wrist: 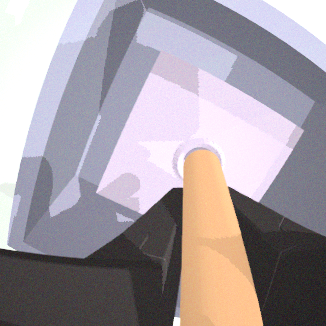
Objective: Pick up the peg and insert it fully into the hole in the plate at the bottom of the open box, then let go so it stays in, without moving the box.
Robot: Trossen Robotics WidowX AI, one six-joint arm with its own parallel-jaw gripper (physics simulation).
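Places are measured from the arm's base along level axes (x ahead, y up, z right), in millimetres.
Pixels of known places: gripper, fingertip midpoint: point(199, 198).
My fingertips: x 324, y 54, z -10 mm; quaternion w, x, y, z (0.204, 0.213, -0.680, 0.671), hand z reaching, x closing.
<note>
Ahead of a thing's pixels: the offset from my fingertips to its top centre. "spot": to the spot under its first point.
The orange peg {spot: dx +11, dy +46, dz +12 mm} point(207, 240) is between the black fingers of my gripper point(199, 198), which is shut on it. The peg points away from the camera toward the box floor. Its far end overlaps the round hole {spot: dx +5, dy -47, dz -8 mm} point(177, 161) in the pale pink plate {dx -6, dy -46, dz -2 mm} point(230, 107). A thin dark arc of the hole shows just beyond the peg's end. Whether the end is inside the hole or just above it I cannot tell. The plate lies at the bottom of the open lavender-grey box {dx -6, dy -9, dz -2 mm} point(55, 70). The fingers hide the near part of the box.
The box walls rise around the plate on the left, far and right sides. The fingers overlap the near side of the box in view. A pale, bright surface shows outside the box at the left.
</note>
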